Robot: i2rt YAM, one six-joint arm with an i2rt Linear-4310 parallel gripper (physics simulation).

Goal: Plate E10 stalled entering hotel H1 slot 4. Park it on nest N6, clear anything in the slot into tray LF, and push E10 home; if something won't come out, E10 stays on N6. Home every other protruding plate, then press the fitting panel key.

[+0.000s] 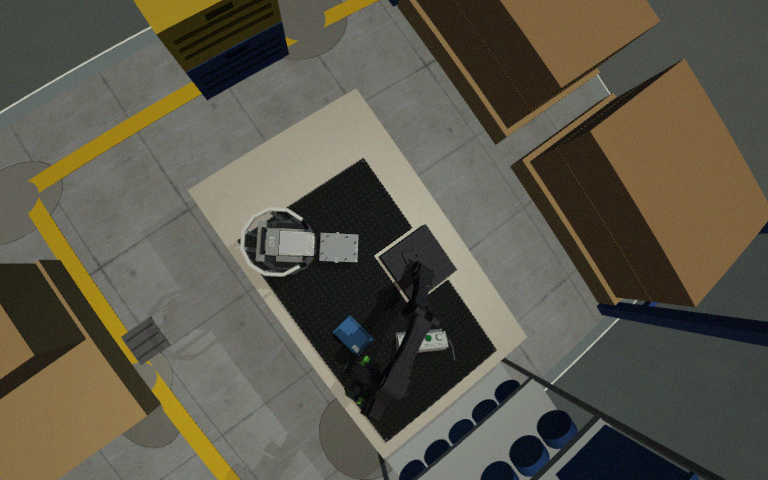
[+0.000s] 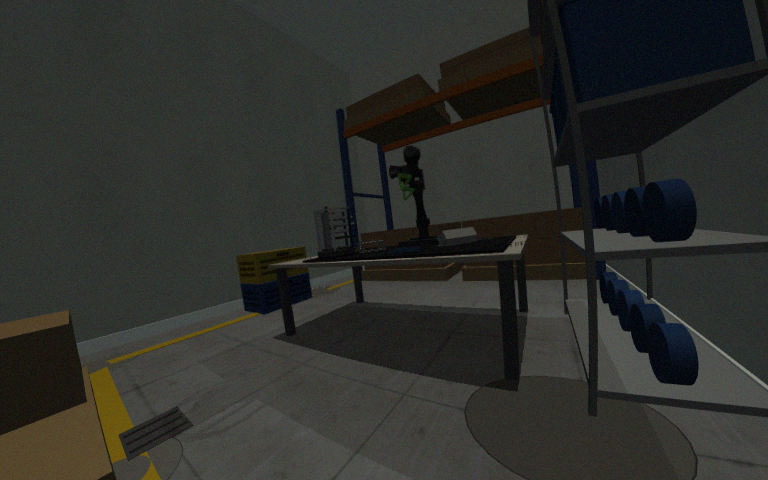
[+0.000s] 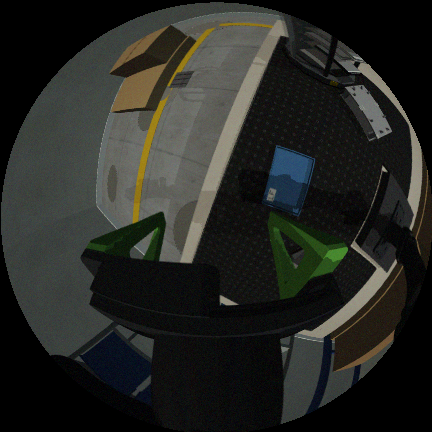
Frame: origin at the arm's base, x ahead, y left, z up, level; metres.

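Seen in the pictures: gripper, between the fingertips: (image 2: pixel 403 195) (image 3: pixel 216 217); arm's base, origin of its link: (image 1: pixel 417 268) (image 2: pixel 424 238) (image 3: pixel 390 230).
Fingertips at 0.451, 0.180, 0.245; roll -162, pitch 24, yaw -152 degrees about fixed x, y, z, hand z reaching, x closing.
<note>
Offsets run from my fingertips to a thing's top centre, as dx, dy, dz. Level surfaces: height alone.
My gripper (image 1: pixel 361 380) (image 2: pixel 404 185) (image 3: pixel 216 217) is open, its green fingers wide apart with nothing between them. It hangs high over the near left edge of the mat. The blue tray LF {-0.057, -0.058, -0.265} (image 1: pixel 352 333) (image 3: pixel 291 172) lies on the mat, apart from the fingers. The plate hotel {+0.005, -0.546, +0.027} (image 1: pixel 272 243) (image 2: pixel 338 227) stands at the far left of the mat; slot numbers and plate labels are too small to read, so I cannot tell E10. A grey flat block with small pegs {-0.183, -0.431, -0.206} (image 1: pixel 338 247) (image 3: pixel 369 111) lies beside it, its label unreadable. The white key panel {-0.307, +0.117, -0.198} (image 1: pixel 439 343) (image 2: pixel 458 236) shows a green light.
The arm's dark square base plate (image 1: pixel 441 249) stands at the mat's right side, and the arm rises from it. The black mat {dz -0.282} (image 1: pixel 305 305) (image 3: pixel 320 120) lies on the pale table {dz -0.295} (image 1: pixel 334 130). A rack with blue rolls (image 2: pixel 589 271) stands by the table's near end.
</note>
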